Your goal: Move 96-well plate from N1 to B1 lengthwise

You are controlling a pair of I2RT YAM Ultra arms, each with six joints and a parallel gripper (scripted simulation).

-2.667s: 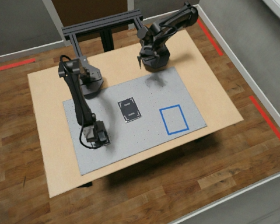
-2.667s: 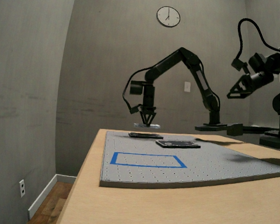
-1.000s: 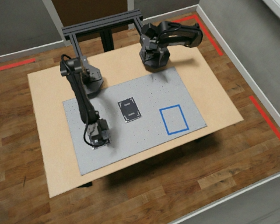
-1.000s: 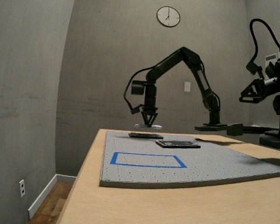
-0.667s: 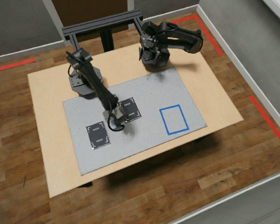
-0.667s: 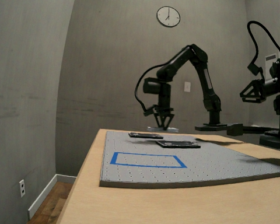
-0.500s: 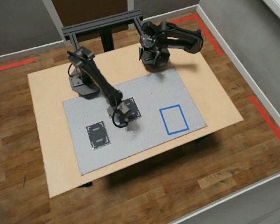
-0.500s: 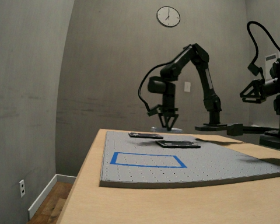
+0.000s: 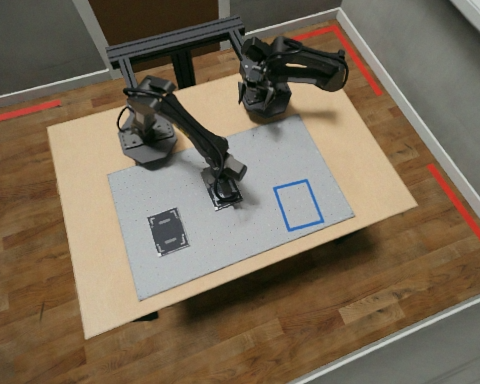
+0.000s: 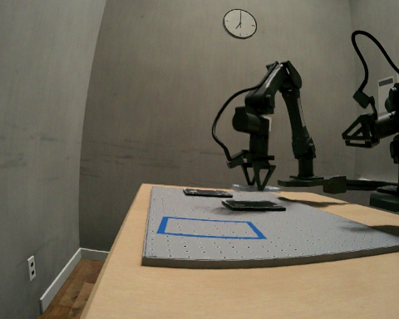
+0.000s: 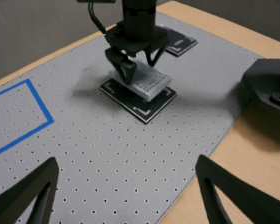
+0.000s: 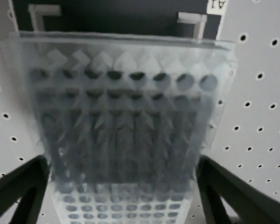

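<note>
My right gripper is now 6 cm above the black nest. The rest, counted from my right hand: 96-well plate (1 cm below).
Now: the 96-well plate 21 cm to the right of my left hand, 17 cm ahead of it and 16 cm below it. The rest, counted from my left hand: black nest (21 cm to the right, 21 cm below, 17 cm ahead).
</note>
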